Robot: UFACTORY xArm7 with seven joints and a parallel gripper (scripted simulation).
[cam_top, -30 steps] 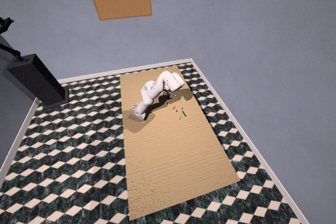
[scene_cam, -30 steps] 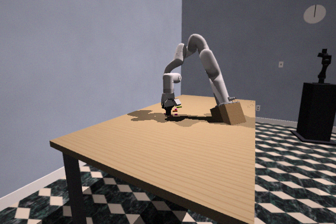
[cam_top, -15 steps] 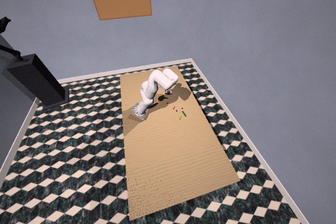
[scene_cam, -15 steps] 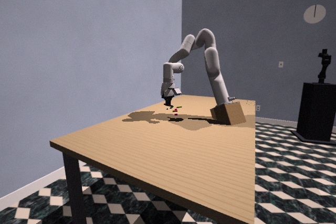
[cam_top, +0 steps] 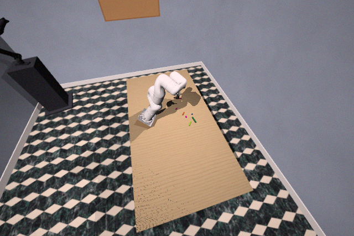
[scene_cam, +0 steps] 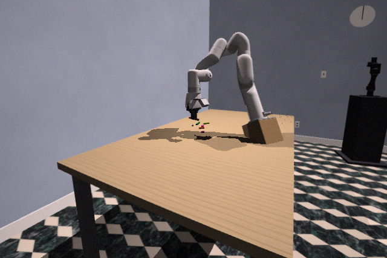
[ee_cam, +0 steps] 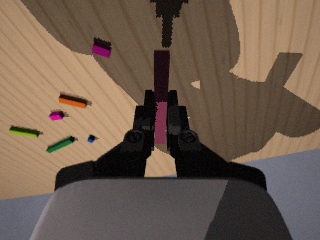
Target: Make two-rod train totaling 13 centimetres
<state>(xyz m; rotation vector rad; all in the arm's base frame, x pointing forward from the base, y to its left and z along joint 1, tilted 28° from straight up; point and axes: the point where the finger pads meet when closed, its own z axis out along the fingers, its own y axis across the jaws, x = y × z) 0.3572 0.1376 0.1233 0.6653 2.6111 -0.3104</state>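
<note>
Now: hand 10 mm past the orange rod, 160 mm to the left of it and 120 mm above it. From my hand the other things lie so: blue rod (70 mm ahead, 210 mm to the right, 120 mm below); then pink rod (20 mm below); then green rod (50 mm ahead, 280 mm to the right, 120 mm below).
</note>
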